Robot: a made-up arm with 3 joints. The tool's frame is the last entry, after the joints. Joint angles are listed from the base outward. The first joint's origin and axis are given. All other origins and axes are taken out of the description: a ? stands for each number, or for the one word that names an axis. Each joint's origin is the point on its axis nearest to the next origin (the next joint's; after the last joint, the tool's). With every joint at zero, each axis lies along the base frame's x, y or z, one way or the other. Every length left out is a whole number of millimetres.
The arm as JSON. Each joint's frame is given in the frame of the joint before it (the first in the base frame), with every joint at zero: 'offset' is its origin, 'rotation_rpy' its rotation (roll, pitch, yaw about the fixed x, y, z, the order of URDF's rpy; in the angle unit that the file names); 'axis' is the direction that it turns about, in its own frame. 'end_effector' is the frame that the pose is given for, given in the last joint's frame.
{
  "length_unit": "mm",
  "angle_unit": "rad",
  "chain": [
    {
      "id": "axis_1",
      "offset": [
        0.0,
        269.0,
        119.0
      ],
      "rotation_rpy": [
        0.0,
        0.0,
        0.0
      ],
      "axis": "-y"
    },
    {
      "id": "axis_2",
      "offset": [
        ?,
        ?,
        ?
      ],
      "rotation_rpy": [
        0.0,
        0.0,
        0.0
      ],
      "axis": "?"
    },
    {
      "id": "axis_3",
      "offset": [
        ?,
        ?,
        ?
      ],
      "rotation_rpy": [
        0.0,
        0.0,
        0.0
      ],
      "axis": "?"
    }
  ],
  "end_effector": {
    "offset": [
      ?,
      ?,
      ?
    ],
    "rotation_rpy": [
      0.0,
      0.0,
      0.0
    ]
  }
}
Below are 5 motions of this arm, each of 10 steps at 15 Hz.
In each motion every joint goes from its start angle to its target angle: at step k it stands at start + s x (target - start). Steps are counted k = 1, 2, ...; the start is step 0. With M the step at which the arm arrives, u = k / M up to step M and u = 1 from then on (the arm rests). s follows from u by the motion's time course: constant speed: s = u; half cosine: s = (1 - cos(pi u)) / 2; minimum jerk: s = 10 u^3 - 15 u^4 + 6 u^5.
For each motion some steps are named. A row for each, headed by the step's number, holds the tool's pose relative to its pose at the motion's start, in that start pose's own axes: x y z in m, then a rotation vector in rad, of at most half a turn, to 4 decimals.
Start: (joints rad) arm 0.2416 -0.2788 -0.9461
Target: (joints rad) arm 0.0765 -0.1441 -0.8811
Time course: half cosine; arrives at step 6
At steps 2, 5, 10:
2: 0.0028 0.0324 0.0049 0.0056 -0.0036 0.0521
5: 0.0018 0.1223 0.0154 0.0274 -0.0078 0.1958
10: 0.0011 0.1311 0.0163 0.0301 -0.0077 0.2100

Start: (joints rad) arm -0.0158 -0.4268 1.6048
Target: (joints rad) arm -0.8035 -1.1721 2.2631
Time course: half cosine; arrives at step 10
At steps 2, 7, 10:
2: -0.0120 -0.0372 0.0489 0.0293 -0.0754 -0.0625
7: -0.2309 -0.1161 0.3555 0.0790 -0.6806 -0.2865
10: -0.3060 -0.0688 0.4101 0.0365 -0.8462 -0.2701

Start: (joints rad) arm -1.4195 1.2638 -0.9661
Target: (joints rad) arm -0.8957 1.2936 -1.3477
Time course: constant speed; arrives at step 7
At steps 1, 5, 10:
1: -0.0011 -0.0044 0.0120 -0.1259 -0.0158 -0.0165
5: -0.0066 -0.0152 0.0568 -0.6301 -0.0689 -0.0890
10: -0.0098 -0.0177 0.0773 -0.8825 -0.0893 -0.1292

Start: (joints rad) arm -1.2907 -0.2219 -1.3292
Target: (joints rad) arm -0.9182 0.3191 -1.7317
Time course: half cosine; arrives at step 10
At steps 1, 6, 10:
1: 0.0003 -0.0025 0.0096 -0.0079 -0.0150 -0.0056
6: -0.0439 -0.0747 0.2505 -0.2484 -0.3780 -0.2053
10: -0.1072 -0.1089 0.3701 -0.4063 -0.5534 -0.3573

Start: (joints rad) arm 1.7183 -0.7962 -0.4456
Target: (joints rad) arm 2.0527 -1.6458 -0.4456
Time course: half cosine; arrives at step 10
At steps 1, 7, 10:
1: -0.0019 -0.0144 -0.0035 0.0059 0.0039 -0.0212
7: -0.1994 -0.3754 -0.1934 0.2451 0.1856 -0.6544
10: -0.2870 -0.4262 -0.2652 0.3237 0.2561 -0.8102

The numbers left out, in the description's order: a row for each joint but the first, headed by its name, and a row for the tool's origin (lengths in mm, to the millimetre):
axis_2: xyz -45.0 0.0 39.0, axis +z
axis_3: xyz 672.0 -118.0 0.0, axis +x
tool: xyz 0.0 32.0 69.0

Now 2 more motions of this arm.
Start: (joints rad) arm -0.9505 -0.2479 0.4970
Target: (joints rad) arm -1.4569 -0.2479 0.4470
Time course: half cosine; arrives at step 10
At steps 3, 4, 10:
3: 0.0086 -0.0263 -0.0547 -0.0359 0.0892 -0.0478
4: 0.0109 -0.0451 -0.0916 -0.0602 0.1498 -0.0796
10: -0.0161 -0.1406 -0.2585 -0.1732 0.4375 -0.2233

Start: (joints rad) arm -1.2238 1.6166 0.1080
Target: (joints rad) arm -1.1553 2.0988 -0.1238
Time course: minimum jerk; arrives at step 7
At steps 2, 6, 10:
2: 0.0048 0.0501 -0.0066 -0.0434 0.0072 0.0694
6: -0.0375 0.3302 -0.0642 -0.2871 0.0164 0.4725
10: -0.0403 0.3376 -0.0662 -0.2936 0.0158 0.4838

